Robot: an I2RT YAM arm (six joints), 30 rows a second.
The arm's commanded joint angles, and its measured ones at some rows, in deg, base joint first. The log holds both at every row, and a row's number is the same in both.
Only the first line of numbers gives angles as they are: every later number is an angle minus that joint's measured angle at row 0.
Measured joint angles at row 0:
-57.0, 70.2, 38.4, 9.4, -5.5, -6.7
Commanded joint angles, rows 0 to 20:
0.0, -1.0, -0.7, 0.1, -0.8, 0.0
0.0, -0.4, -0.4, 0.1, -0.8, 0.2
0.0, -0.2, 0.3, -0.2, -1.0, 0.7
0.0, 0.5, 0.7, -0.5, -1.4, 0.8
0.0, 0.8, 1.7, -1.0, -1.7, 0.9
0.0, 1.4, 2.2, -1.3, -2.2, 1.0
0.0, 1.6, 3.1, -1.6, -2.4, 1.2
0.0, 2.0, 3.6, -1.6, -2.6, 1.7
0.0, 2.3, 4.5, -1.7, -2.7, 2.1
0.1, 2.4, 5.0, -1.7, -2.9, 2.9
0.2, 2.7, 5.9, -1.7, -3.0, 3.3
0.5, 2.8, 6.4, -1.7, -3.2, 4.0
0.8, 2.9, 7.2, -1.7, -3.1, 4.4
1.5, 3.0, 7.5, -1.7, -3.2, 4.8
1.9, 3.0, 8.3, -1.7, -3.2, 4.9
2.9, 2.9, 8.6, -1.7, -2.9, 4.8
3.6, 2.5, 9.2, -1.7, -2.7, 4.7
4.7, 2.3, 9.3, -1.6, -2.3, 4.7
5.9, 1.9, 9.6, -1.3, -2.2, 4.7
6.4, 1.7, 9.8, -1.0, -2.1, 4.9
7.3, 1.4, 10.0, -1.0, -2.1, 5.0
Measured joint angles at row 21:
4.5, 3.0, 8.3, -0.9, -2.2, 3.8
